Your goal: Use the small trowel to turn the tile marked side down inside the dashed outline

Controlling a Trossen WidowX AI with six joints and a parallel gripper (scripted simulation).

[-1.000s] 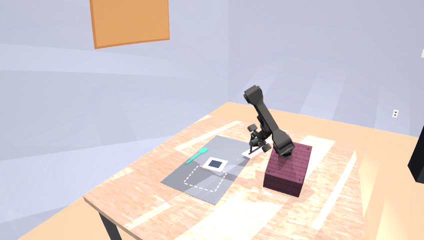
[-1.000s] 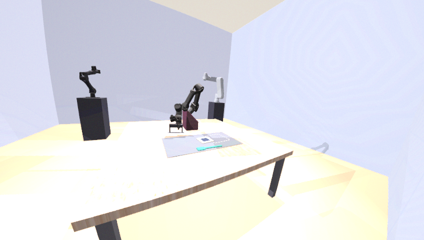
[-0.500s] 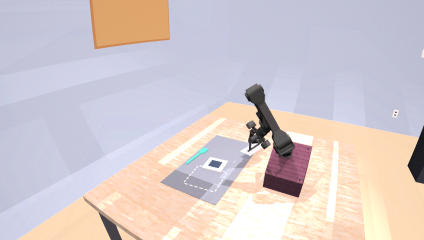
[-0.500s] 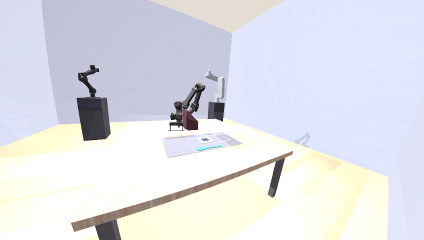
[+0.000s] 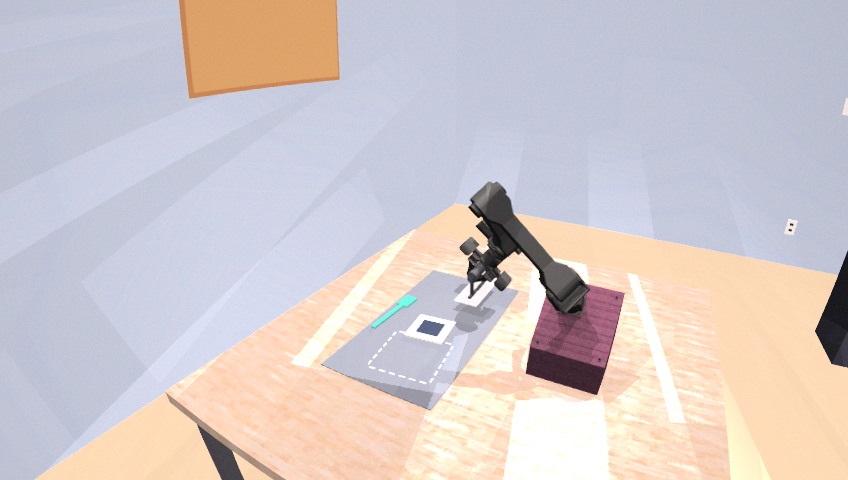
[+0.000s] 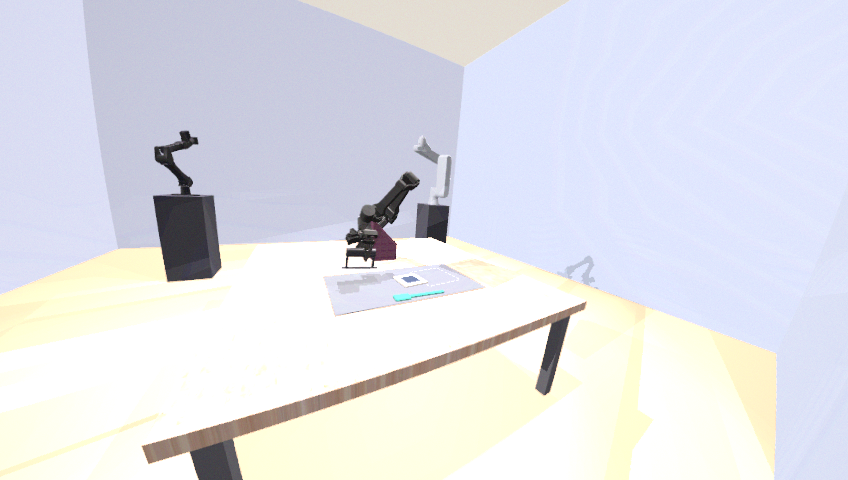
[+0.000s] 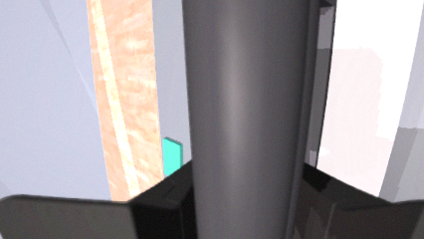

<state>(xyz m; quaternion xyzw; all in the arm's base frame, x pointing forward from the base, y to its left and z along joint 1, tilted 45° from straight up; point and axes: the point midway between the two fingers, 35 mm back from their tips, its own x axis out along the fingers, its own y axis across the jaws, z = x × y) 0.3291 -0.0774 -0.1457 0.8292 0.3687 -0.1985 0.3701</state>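
Right now my gripper tip is 50 mm short of the grey mat, 160 mm to the right of it and 120 mm above it. The rest, counted from my gripper tip: small trowel (20 mm behind, 10 mm below); then white tile (40 mm ahead, 190 mm to the left, 90 mm below); then teal flat tool (190 mm ahead, 140 mm to the left, 90 mm below).
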